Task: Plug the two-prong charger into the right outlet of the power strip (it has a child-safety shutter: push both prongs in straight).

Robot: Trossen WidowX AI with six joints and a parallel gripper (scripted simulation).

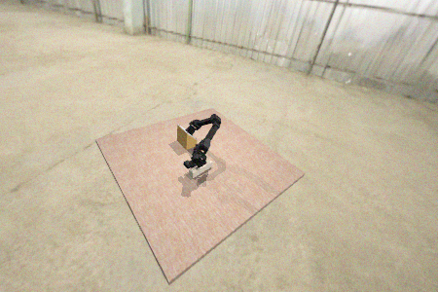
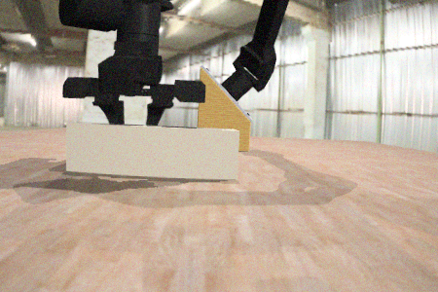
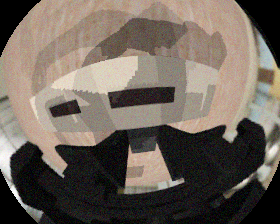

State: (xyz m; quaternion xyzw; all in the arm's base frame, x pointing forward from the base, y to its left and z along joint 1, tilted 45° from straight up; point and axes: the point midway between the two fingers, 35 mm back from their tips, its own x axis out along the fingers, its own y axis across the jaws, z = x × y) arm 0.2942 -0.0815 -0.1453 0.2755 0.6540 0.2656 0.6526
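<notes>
The charger lies 2 cm ahead of my gripper tip and 1 cm above it.
</notes>
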